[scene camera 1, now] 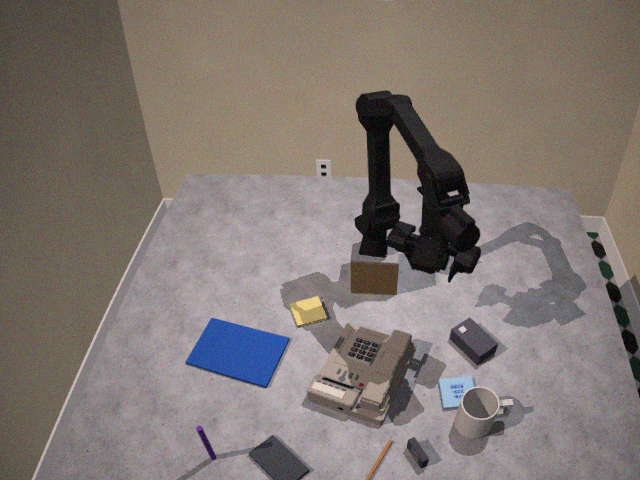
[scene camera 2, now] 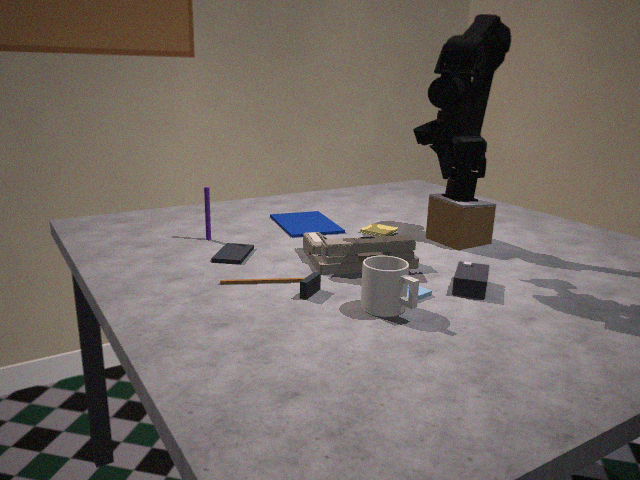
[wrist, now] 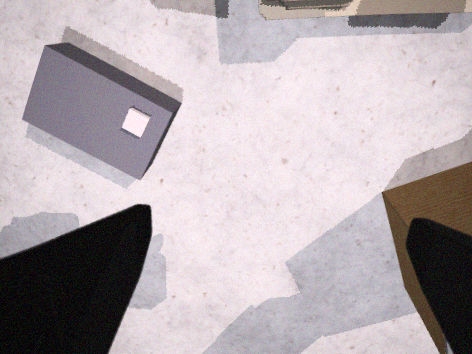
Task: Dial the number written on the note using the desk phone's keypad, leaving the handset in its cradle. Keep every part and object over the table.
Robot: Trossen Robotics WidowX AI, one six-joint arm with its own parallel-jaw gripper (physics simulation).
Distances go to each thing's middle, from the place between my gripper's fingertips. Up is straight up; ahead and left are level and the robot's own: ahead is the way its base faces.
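Positions relative to my hand: dark box [scene camera 1: 478,345], 17 cm below, 3 cm ahead, 12 cm to the left; handset [scene camera 2: 394,244], 15 cm below, 15 cm ahead, 7 cm to the right; beige desk phone [scene camera 2: 312,241], 16 cm below, 15 cm ahead, 12 cm to the right; white mug [scene camera 1: 479,406], 14 cm below, 24 cm ahead, 14 cm to the left. Going by their middles, the white mug is the farthest from my hand of the things named here.
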